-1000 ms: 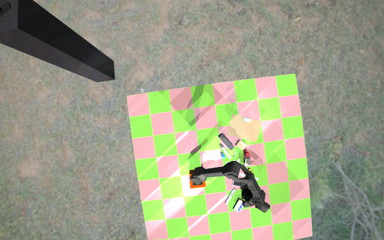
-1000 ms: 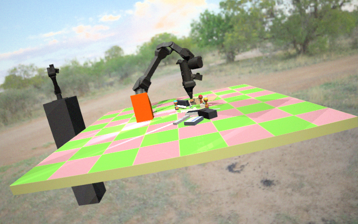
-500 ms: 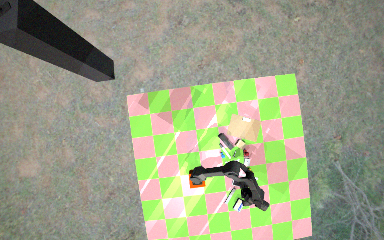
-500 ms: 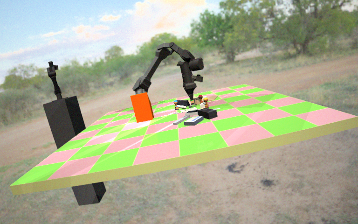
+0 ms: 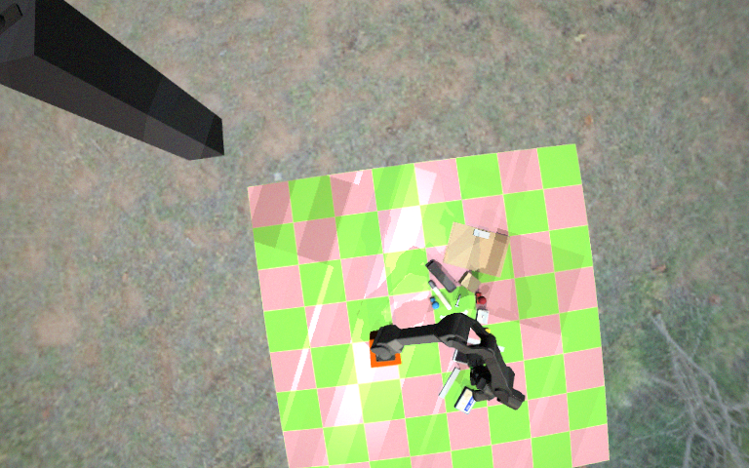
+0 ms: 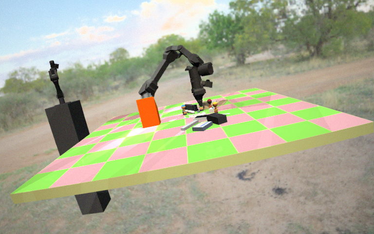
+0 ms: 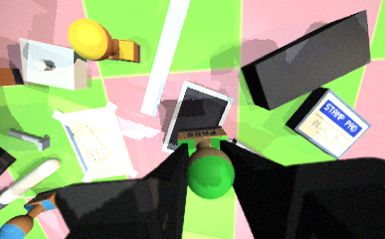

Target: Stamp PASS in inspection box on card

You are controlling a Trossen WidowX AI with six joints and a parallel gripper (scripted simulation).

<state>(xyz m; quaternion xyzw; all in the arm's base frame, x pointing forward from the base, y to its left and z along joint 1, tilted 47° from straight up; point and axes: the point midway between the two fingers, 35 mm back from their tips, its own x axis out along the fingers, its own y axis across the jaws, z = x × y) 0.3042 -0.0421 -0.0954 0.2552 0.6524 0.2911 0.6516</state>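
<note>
My gripper tip is now 7 cm above the ink pad. From my gripper tip the other things lie so: inspection card (3 cm behind, 13 cm to the left, 7 cm below); then yellow-knobbed stamp (8 cm ahead, 8 cm to the left, 5 cm below); then black block (6 cm ahead, 12 cm to the right, 5 cm below).
</note>
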